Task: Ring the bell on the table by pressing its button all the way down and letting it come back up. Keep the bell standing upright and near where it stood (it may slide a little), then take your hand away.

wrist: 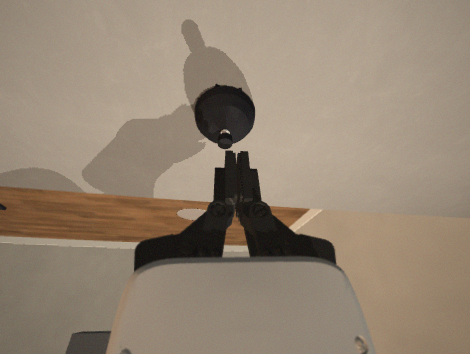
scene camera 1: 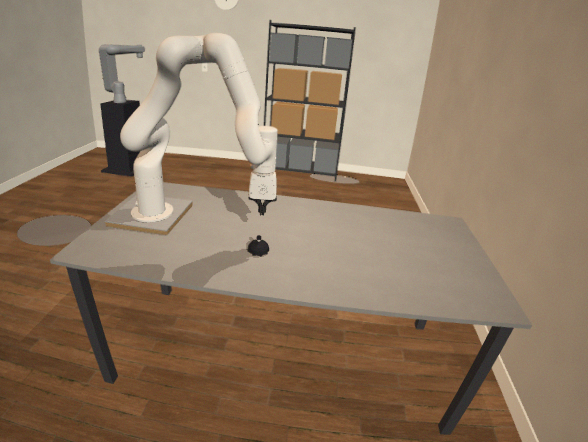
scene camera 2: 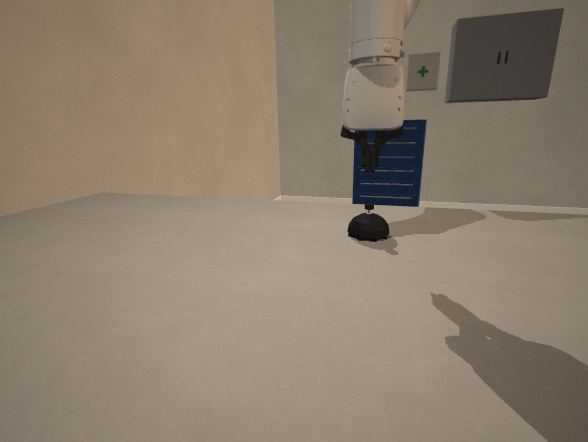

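A black dome-shaped bell point(scene camera 1: 258, 247) point(scene camera 2: 368, 228) point(wrist: 225, 112) stands upright on the grey table point(scene camera 1: 375, 265) point(scene camera 2: 200, 300). Its small black button point(scene camera 1: 259, 237) point(scene camera 2: 369, 206) point(wrist: 225, 142) is up on a thin pale stem. My gripper point(scene camera 1: 262, 214) point(scene camera 2: 370, 170) point(wrist: 234, 163) is shut and empty and points down. In both scene views it is above the bell, with a gap between its fingertips and the button. In the wrist view the fingertips show close to the button, slightly to its right.
The arm's base plate point(scene camera 1: 172, 226) is on the left part of the table in scene camera 1. A shelf rack point(scene camera 1: 348, 95) stands behind the table. A blue panel point(scene camera 2: 390, 187) and a grey cabinet point(scene camera 2: 500, 80) show in the background of scene camera 2.
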